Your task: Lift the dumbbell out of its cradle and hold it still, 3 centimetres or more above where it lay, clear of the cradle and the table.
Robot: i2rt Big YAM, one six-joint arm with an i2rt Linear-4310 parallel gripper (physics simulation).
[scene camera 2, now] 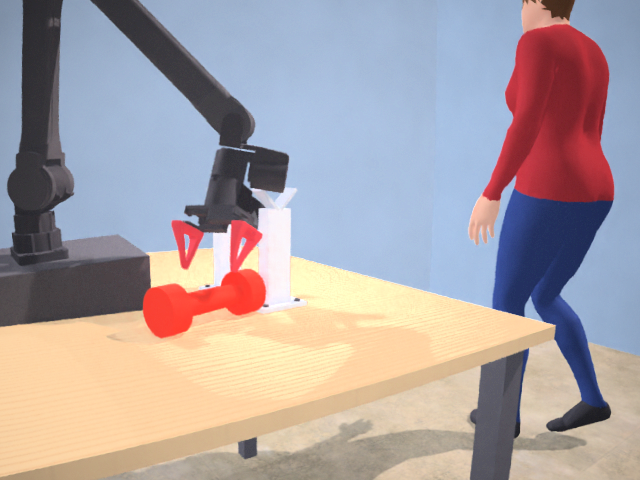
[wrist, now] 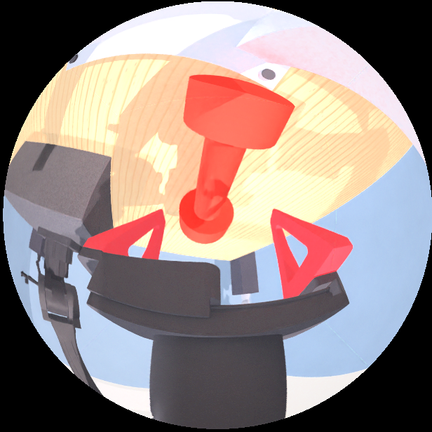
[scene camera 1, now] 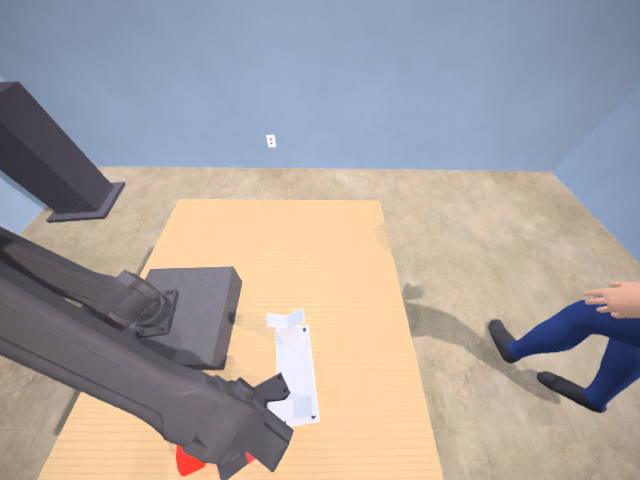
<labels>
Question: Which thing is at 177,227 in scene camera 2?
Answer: My gripper.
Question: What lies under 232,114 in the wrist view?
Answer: A red dumbbell.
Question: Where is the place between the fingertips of my gripper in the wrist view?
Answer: At 217,215
</labels>
